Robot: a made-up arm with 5 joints.
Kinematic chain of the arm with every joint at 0, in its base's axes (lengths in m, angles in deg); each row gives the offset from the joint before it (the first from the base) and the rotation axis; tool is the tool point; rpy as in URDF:
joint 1: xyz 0.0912 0 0.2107 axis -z
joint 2: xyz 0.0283 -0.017 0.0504 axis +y
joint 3: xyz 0.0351 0 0.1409 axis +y
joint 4: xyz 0.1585 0 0.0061 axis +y
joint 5: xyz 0.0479 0.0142 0 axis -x
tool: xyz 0 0 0 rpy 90 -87.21 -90
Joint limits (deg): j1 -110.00..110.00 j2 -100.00..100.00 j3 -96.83..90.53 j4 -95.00..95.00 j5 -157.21..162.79
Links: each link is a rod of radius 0.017 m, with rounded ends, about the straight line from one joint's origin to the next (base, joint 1, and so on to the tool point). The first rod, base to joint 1, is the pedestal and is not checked.
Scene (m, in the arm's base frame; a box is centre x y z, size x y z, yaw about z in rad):
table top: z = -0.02
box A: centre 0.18 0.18 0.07 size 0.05 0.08 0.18 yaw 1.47
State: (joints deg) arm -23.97 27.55 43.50 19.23 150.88
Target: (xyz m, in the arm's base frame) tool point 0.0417 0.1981 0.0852
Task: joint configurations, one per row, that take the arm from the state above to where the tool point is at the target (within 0.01 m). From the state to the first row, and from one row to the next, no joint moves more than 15 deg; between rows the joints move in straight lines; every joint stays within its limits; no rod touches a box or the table.
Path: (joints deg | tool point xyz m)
1: -34.88 23.67 55.26 24.33 147.61 | 0.2097 0.0792 0.1751
2: -45.79 19.79 67.02 29.43 144.34 | 0.1649 0.0717 0.1809
3: -56.70 15.90 78.77 34.53 141.07 | 0.1284 0.0516 0.1914
4: -67.61 12.02 90.53 39.63 137.80 | 0.1036 0.0226 0.2062
5: -78.21 24.43 76.59 33.66 144.05 | 0.1063 0.0587 0.1841
6: -88.80 36.84 62.65 27.68 150.30 | 0.0959 0.0917 0.1573
7: -99.40 49.26 48.71 21.70 156.54 | 0.0746 0.1172 0.1270
8: -110.00 61.67 34.77 15.73 162.79 | 0.0462 0.1318 0.0945
9: -107.41 63.45 24.89 12.53 156.83 | 0.0425 0.1647 0.0874
10: -104.82 65.23 15.01 9.34 150.88 | 0.0417 0.1981 0.0852

